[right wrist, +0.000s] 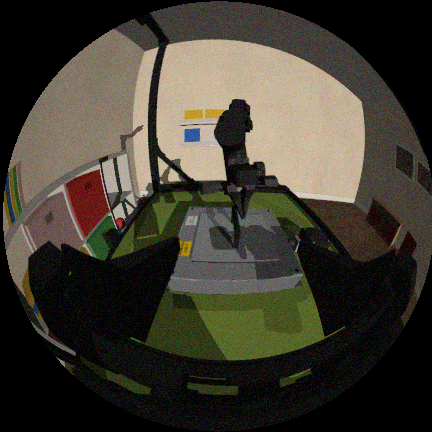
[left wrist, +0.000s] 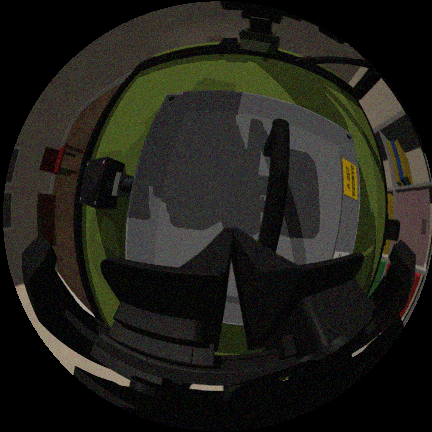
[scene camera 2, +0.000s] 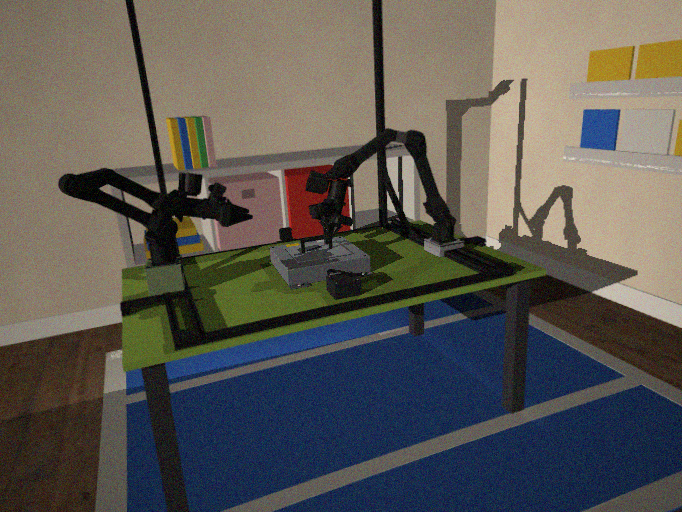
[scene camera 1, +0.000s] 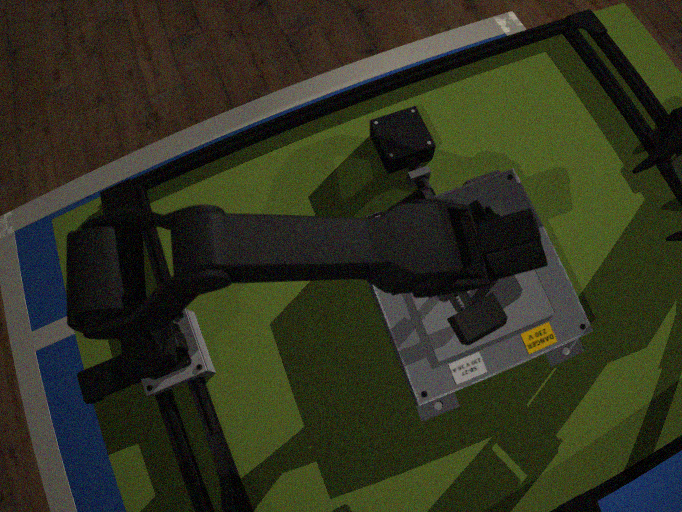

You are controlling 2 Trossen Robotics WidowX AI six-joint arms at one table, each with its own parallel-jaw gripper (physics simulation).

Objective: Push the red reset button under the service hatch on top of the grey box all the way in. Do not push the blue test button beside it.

The left gripper is shut and touches a black hatch handle. The right gripper is open, holding nothing.
